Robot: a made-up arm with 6 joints.
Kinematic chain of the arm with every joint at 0, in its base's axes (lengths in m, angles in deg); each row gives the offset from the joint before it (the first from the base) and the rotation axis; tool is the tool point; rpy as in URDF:
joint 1: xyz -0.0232 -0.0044 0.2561 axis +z
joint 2: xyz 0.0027 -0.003 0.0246 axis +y
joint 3: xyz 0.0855 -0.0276 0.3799 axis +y
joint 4: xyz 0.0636 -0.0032 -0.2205 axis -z
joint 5: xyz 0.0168 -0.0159 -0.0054 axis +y
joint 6: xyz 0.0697 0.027 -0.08 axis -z
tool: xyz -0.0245 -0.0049 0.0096 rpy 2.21 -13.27 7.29
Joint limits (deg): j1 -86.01..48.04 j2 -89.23..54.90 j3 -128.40..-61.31 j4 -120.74..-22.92 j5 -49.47..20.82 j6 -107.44..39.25
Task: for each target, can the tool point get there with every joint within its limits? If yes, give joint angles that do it. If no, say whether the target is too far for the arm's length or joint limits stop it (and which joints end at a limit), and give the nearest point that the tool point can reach.
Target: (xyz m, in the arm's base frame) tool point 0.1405 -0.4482 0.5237
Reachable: yes | joints -72.69 15.03 -74.08 -76.38 4.89 22.69
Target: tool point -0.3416 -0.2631 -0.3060
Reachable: no: joint limits stop it (at a limit: joint 1, joint 2, joint 3, joint 4, joint 5, joint 6) | nearest point -0.0080 -0.4268 0.1253 | short by 0.569 m
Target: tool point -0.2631 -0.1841 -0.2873
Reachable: no: joint limits stop it (at a limit: joint 1, joint 2, joint 3, joint 4, joint 5, joint 6) | nearest point -0.0080 -0.4268 0.1253 | short by 0.542 m
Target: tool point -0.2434 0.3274 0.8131
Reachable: yes | joints -51.57 -62.97 -109.36 -49.41 -22.80 -54.79
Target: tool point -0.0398 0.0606 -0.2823
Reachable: no: joint limits stop it (at a limit: joint 1, joint 2, joint 3, joint 4, joint 6) | nearest point 0.2416 0.3047 0.1358 | short by 0.560 m
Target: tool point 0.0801 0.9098 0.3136
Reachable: no: too far | nearest point -0.0462 0.6555 0.4542 | short by 0.317 m
